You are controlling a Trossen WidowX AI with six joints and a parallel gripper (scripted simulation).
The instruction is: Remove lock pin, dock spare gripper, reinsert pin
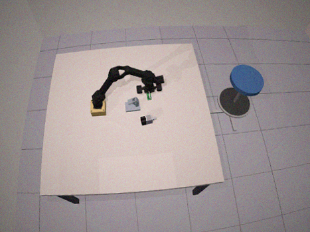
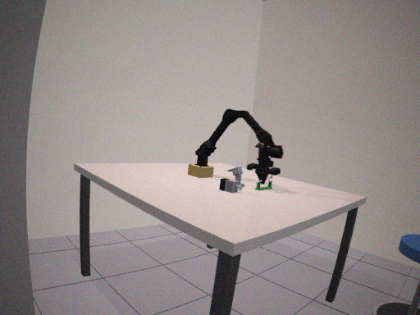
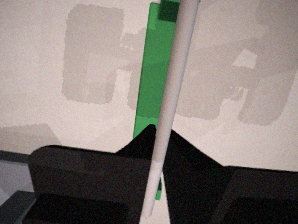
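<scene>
My gripper tip is 20 mm to the right of the green cradle, 10 mm past it and 10 mm above it. The rest, counted from my gripper tip: spare gripper (230 mm to the right, 10 mm ahead); socket (110 mm to the right, 110 mm behind, 20 mm above).
</scene>
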